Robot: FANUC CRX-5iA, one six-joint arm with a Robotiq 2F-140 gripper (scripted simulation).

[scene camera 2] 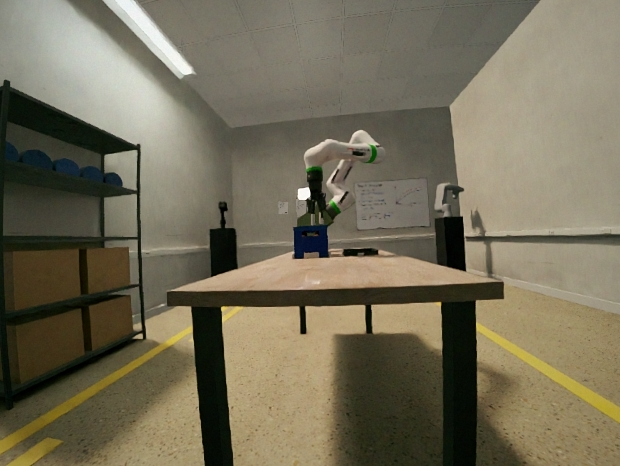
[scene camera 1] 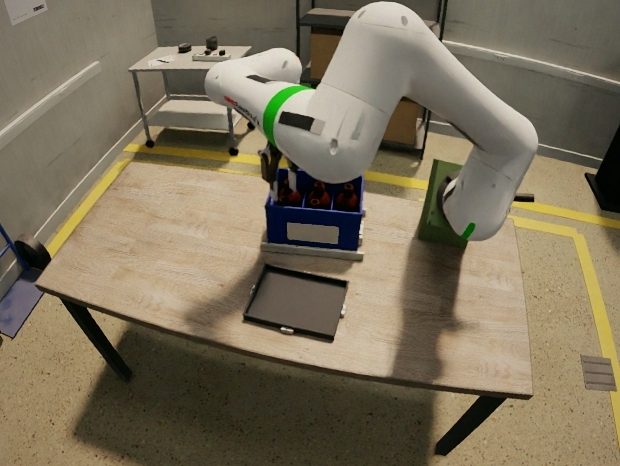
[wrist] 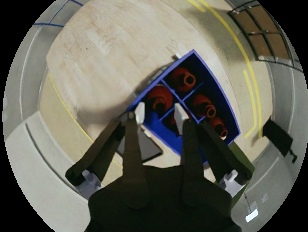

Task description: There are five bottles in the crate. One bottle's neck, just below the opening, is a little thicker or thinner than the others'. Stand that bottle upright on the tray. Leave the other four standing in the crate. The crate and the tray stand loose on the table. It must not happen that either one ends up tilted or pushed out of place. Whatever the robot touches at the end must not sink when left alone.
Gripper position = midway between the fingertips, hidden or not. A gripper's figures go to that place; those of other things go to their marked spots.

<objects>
My gripper [scene camera 1: 283, 193]: 122 cm from the lens. A dark tray [scene camera 1: 282, 297] is 118 cm from the lens.
</objects>
